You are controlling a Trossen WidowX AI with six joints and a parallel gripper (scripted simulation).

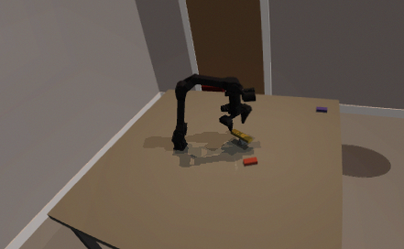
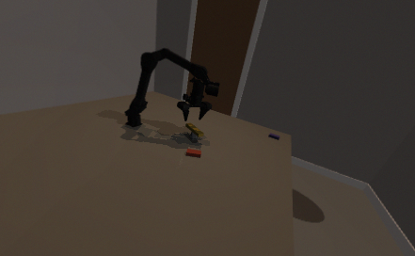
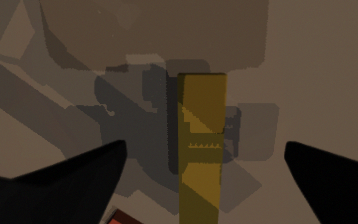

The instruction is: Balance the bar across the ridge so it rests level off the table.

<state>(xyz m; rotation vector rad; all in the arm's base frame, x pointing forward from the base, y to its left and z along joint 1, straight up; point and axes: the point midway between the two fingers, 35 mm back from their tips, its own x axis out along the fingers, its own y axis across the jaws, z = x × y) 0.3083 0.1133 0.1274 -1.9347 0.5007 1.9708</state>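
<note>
Now: the yellow bar 40 mm below my gripper tip, 30 mm ahead of it and 10 mm to the right of it. The rest, counted from my gripper tip: red block 150 mm to the right, 110 mm ahead, 80 mm below; then small purple block 430 mm ahead, 390 mm to the left, 80 mm below.
</note>
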